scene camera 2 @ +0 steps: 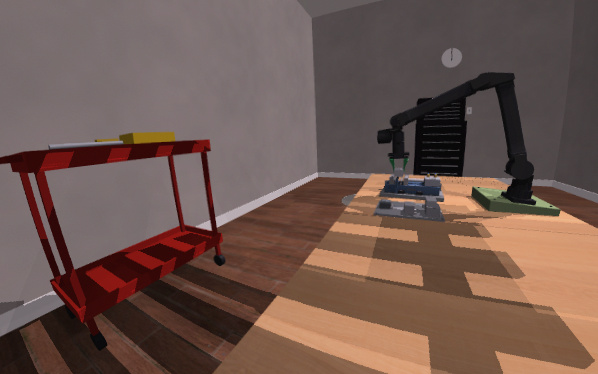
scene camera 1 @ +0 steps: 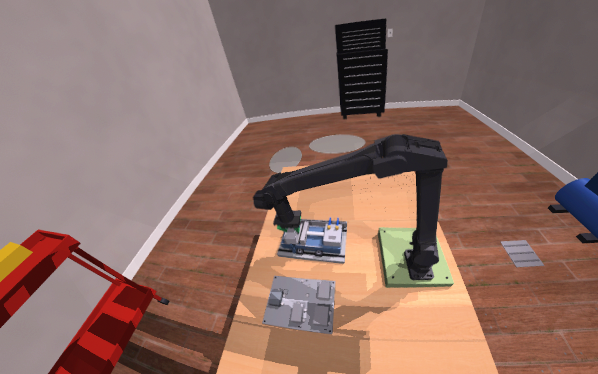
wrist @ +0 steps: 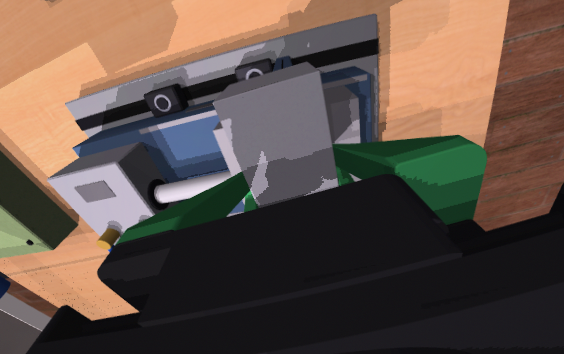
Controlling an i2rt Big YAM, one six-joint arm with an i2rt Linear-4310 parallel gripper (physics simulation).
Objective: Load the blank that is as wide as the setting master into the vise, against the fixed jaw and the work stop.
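Places are measured from the arm's base along level axes (x right, y ahead, z up), in millimetres.
Where they show: gripper, fingertip midpoint: [scene camera 2: 399, 172] [scene camera 1: 293, 231] [wrist: 291, 166]; arm's base, link origin: [scene camera 2: 517, 199] [scene camera 1: 417, 264].
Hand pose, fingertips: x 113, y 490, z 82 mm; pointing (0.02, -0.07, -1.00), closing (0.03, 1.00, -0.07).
Each offset is from my fingertips to the top centre of the thing. "*": to the spot under its first point.
My gripper [scene camera 1: 290, 229] [scene camera 2: 398, 166] [wrist: 291, 166] points down with its green fingers shut on a grey block @[dx -19, dy +1, dz +21 mm] [scene camera 1: 291, 237] [scene camera 2: 398, 172] [wrist: 280, 125], the blank. The block is over the end of the blue vise @[dx +26, dy -67, dz -21 mm] [scene camera 1: 312, 245] [scene camera 2: 422, 189] [wrist: 190, 140] away from the screw housing @[* dx -15, dy -143, dz -24 mm] [wrist: 107, 185]. In the wrist view it covers much of the jaw gap. A pale jaw plate @[* dx -12, dy -41, dz -24 mm] [wrist: 226, 150] shows beside it on the screw side, and a grey jaw [wrist: 346, 117] on the other. The work stop is mostly hidden behind the block. Whether the block touches the vise is unclear.
A grey plate @[dx -249, dy -37, dz -112 mm] [scene camera 1: 300, 285] [scene camera 2: 396, 214] with several grey blocks lies beside the vise on the table. The arm stands on a green base [scene camera 1: 395, 250] [scene camera 2: 487, 204] to the right. A red cart [scene camera 1: 55, 240] [scene camera 2: 165, 151] stands at left, off the table.
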